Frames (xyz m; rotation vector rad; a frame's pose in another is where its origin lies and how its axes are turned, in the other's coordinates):
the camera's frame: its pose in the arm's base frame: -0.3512 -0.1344 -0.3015 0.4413 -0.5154 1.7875
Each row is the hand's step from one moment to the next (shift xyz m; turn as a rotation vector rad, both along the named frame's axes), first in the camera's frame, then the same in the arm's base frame.
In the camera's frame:
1: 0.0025 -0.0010 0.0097 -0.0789 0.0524 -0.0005
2: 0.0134 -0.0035 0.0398 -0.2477 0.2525 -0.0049
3: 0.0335 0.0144 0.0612 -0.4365 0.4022 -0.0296
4: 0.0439 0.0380 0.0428 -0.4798 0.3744 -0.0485
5: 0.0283 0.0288 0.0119 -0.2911 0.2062 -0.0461
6: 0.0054 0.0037 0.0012 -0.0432 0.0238 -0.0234
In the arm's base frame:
1: 0.0006 -0.0031 0.0095 -0.0297 -0.0751 -0.0494
2: 0.0012 -0.0105 0.0408 -0.1783 -0.2549 -0.1683
3: -0.0206 -0.0106 0.0674 -0.2737 -0.4275 -0.3090
4: -0.0467 0.0023 0.0549 -0.2362 -0.4450 -0.3449
5: -0.0348 0.0091 0.0218 -0.1237 -0.2558 -0.2206
6: -0.0049 0.0028 0.0035 -0.0124 -0.0272 -0.0457

